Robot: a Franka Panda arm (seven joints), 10 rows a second.
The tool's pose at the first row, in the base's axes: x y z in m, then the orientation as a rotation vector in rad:
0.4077, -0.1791, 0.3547, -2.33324, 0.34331, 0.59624
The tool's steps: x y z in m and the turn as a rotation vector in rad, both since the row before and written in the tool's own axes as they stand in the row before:
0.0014, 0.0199, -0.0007, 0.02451, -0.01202, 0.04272
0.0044, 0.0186, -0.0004, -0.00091, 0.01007, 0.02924
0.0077, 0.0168, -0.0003, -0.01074, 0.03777, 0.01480
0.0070, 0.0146, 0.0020, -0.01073, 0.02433, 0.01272
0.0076, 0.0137, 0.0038, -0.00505, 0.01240, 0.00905
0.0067, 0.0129, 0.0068, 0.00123, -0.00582, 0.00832
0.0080, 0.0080, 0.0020, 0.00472, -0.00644, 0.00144
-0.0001, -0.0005, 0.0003, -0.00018, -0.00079, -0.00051
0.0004, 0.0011, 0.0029, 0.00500, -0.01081, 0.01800
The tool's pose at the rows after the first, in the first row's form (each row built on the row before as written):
0.4012, -0.1941, 0.3432, -2.30300, 0.39364, 0.62305
0.3968, -0.2079, 0.3307, -2.30577, 0.43257, 0.62636
0.3954, -0.2209, 0.3176, -2.32974, 0.46546, 0.59450
0.3937, -0.2310, 0.3049, -2.34814, 0.48980, 0.57658
0.3924, -0.2396, 0.2913, -2.35671, 0.50541, 0.56838
0.3899, -0.2456, 0.2766, -2.35216, 0.51302, 0.57842
0.3920, -0.2516, 0.2670, -2.34492, 0.51267, 0.58466
0.3921, -0.2510, 0.2671, -2.34484, 0.51167, 0.58540
0.3911, -0.2499, 0.2644, -2.33334, 0.52922, 0.60414

